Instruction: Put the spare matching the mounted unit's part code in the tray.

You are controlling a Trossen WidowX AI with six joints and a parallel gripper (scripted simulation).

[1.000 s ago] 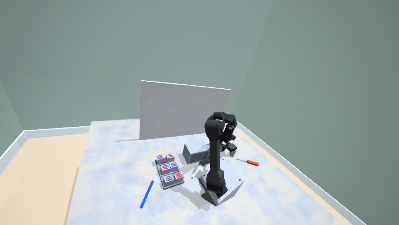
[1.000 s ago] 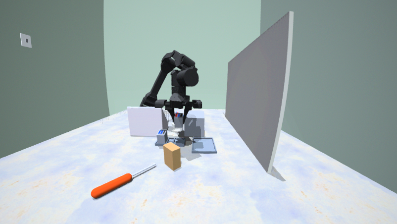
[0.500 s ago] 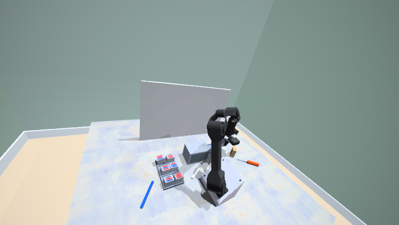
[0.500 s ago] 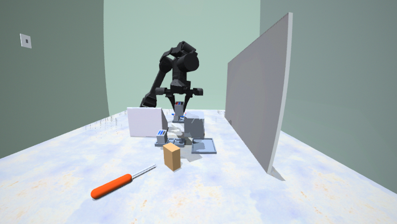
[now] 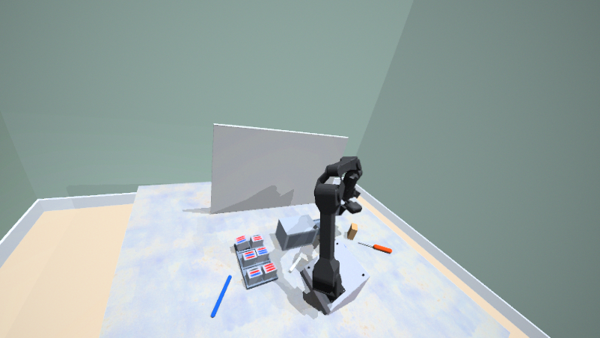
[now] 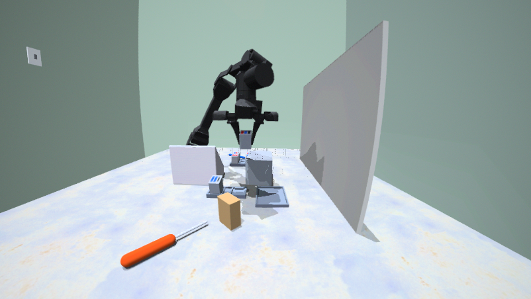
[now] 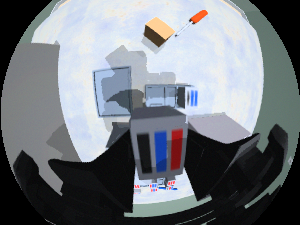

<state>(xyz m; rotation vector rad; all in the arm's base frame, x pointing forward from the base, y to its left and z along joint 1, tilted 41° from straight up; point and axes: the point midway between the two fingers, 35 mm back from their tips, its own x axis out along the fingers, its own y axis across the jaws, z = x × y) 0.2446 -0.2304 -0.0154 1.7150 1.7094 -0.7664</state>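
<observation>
Right now my gripper tip is 17 cm above the tray, 8 cm short of it and 1 cm to the left of it. Also, from my gripper tip: grey mounted unit: 17 cm to the left, 12 cm below, 5 cm ahead; then low rack: 16 cm below, 6 cm behind, 1 cm to the left; then tan block: 14 cm to the right, 14 cm below, 3 cm behind.
</observation>
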